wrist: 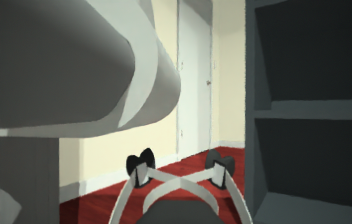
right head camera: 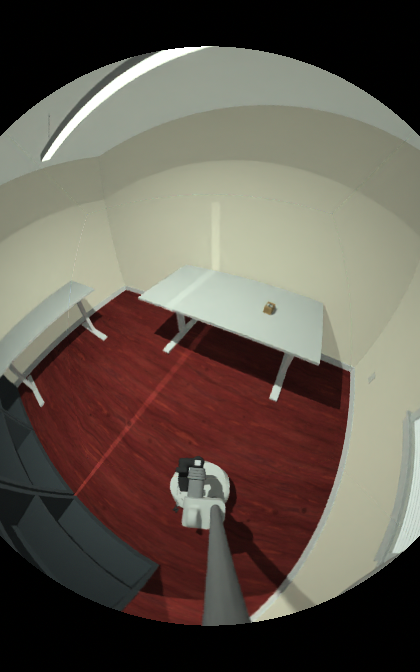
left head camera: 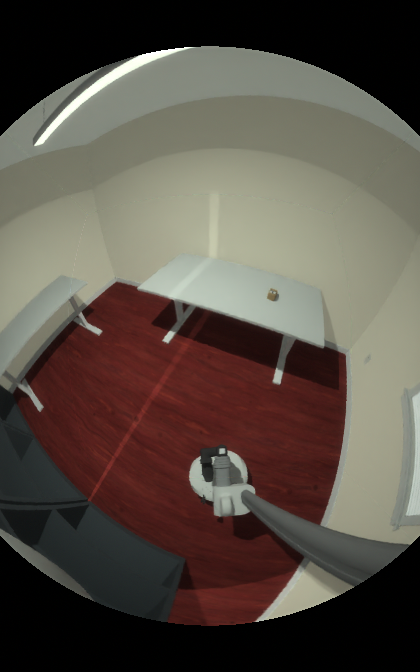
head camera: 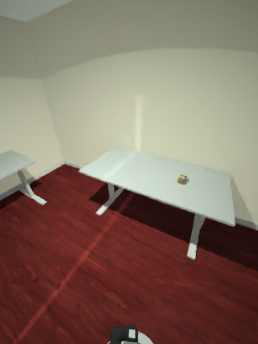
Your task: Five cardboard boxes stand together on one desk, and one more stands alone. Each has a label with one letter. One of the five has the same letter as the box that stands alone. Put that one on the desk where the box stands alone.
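Places are measured from the robot's base along level axes (x up, y left, z back), in centimetres.
Pixels of known places: gripper, fingertip midpoint: (wrist: 180, 160).
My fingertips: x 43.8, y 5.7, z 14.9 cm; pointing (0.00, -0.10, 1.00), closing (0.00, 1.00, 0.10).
Behind a point stands the place of what it marks.
A small brown cardboard box (head camera: 182, 179) @(x 74.4, y -44.7, z -116.2 cm) (left head camera: 272, 294) (right head camera: 269, 308) stands alone on the right half of a white desk (head camera: 150, 172) @(x 69.2, y -15.8, z -134.9 cm) (left head camera: 230, 282) (right head camera: 225, 295) by the far wall. Its label is too small to read. The group of five boxes does not show in these views. My gripper (wrist: 180, 160) @(x 43.8, y 5.7, z 14.9 cm) is open and empty in the wrist view, its two fingertips well apart. It is far from the box and the desk.
Another white desk (head camera: 11, 162) @(x 69.2, y 166.2, z -152.0 cm) (left head camera: 40, 310) (right head camera: 45, 315) stands along the left wall. A dark shelf unit (left head camera: 179, 562) (right head camera: 152, 567) (wrist: 251, 165) @(x 27.5, y 29.4, z 79.9 cm) is close by, at the lower left in the side head views. A window (left head camera: 407, 450) is on the right wall. A white door (wrist: 194, 80) @(x 87.6, y 0.5, z 242.6 cm) shows in the wrist view.
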